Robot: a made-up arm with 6 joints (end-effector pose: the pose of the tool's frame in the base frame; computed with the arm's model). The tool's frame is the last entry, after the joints. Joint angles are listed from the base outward.
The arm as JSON. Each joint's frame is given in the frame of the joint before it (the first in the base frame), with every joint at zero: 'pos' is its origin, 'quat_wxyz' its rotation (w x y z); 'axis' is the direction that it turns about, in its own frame. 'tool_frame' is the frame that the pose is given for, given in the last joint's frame.
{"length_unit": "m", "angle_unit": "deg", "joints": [
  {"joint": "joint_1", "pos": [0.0, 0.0, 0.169], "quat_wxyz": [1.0, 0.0, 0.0, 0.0], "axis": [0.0, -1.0, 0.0]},
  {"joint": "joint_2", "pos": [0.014, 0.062, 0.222], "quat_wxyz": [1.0, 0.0, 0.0, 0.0], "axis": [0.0, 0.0, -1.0]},
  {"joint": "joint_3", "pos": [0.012, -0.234, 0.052], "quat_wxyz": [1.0, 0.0, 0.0, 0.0], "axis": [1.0, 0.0, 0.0]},
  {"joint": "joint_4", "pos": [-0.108, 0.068, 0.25], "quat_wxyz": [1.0, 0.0, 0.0, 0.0], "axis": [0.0, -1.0, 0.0]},
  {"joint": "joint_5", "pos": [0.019, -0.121, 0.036], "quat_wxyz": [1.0, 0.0, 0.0, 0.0], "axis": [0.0, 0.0, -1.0]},
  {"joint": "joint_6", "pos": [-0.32, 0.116, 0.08], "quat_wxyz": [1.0, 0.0, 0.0, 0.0], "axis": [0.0, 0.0, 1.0]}
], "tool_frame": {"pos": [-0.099, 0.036, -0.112], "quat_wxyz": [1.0, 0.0, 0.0, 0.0]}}
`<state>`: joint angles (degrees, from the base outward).
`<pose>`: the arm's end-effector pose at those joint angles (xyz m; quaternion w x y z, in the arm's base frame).
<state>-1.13 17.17 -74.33 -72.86 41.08 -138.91</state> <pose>-0.0526 0.1960 0.3231 0.4463 0.5462 0.4143 0.5751</pose>
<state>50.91 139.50 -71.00 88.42 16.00 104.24</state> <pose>-0.2115 0.3307 0.2464 0.8955 -0.3651 0.2497 -0.0490</pose>
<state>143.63 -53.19 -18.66 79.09 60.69 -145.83</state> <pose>-0.2162 0.0193 -0.2667 0.3774 0.8563 -0.1665 0.3107</pose>
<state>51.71 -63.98 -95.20 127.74 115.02 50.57</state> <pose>-0.1158 -0.0842 -0.0711 0.0271 0.0746 -0.6312 0.7715</pose>
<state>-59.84 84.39 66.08 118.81 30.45 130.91</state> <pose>0.2254 0.0337 0.5658 0.5461 -0.8371 0.0296 0.0144</pose>
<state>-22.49 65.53 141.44 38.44 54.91 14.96</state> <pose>-0.4528 -0.0221 0.7508 0.0017 0.7438 -0.3089 -0.5927</pose>
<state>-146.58 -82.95 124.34 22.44 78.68 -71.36</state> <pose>-0.3831 0.0425 -0.4944 0.7000 0.4676 -0.5093 -0.1788</pose>
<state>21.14 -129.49 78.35 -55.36 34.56 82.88</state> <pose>0.4431 0.2941 0.9198 0.1586 -0.0604 -0.6780 -0.7152</pose>
